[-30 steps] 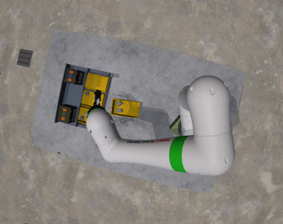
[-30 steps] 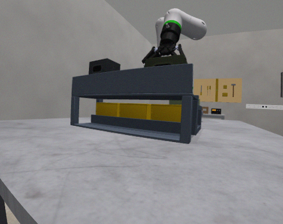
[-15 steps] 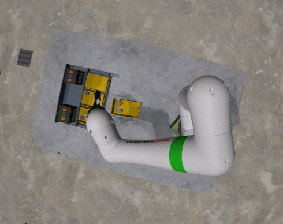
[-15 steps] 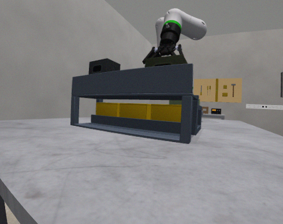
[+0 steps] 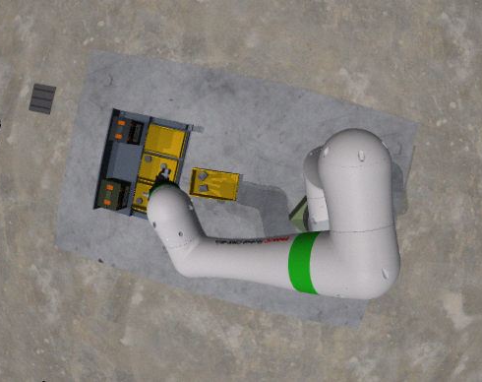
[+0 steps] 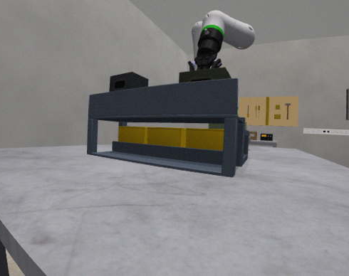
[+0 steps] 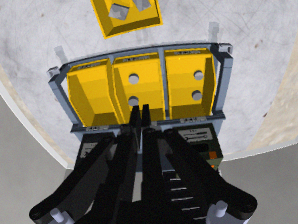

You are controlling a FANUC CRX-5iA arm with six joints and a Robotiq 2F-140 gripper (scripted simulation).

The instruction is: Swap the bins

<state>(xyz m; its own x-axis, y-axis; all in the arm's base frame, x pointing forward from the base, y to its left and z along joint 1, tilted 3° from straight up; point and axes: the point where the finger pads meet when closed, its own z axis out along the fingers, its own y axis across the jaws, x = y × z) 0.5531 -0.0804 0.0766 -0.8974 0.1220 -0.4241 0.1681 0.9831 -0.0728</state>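
Now: hand 200 mm above the grey part, 110 mm past it and 20 mm to the left of it. Also, from my hand: dark shelf 140 mm below, 110 mm ahead, 40 mm to the right; then black box 160 mm to the right, 150 mm ahead, 50 mm below.
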